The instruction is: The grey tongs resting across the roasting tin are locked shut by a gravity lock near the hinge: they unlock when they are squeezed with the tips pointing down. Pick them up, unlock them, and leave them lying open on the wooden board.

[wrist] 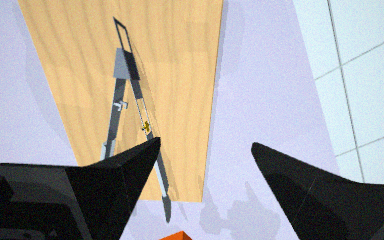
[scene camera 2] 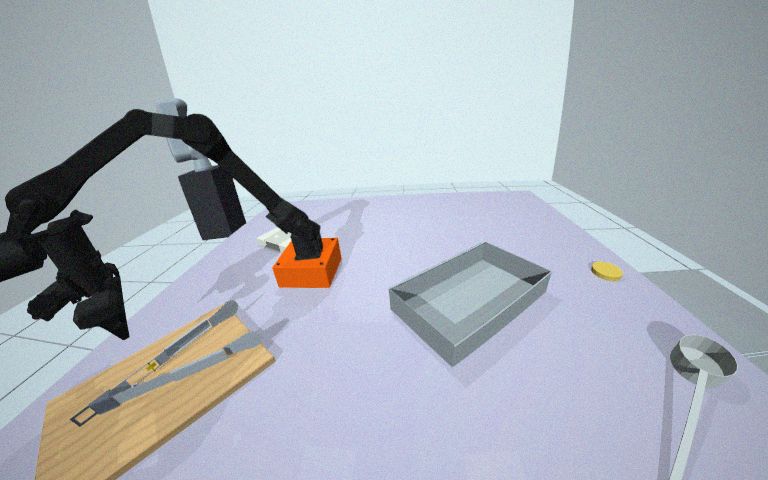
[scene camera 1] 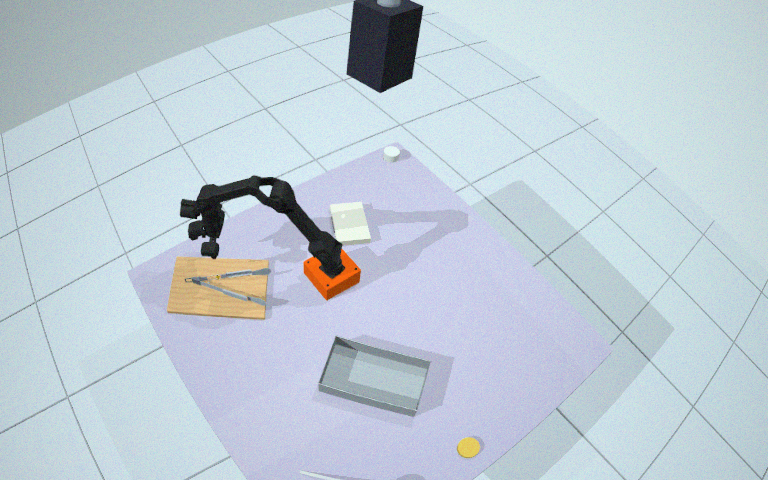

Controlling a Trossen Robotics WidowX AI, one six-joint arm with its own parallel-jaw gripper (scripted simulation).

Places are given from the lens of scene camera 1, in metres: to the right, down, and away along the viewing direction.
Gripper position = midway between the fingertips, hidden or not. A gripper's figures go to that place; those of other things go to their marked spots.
my gripper (scene camera 1: 216,248): -0.58, 0.03, 1.83
cream block (scene camera 1: 349,223): -0.12, -0.06, 2.05
wooden board (scene camera 1: 186,298): -0.68, 0.20, 1.77
roasting tin (scene camera 1: 392,381): 0.03, 0.43, 1.68
The marked spots on the roasting tin and the cream block are 0.64 m apart.
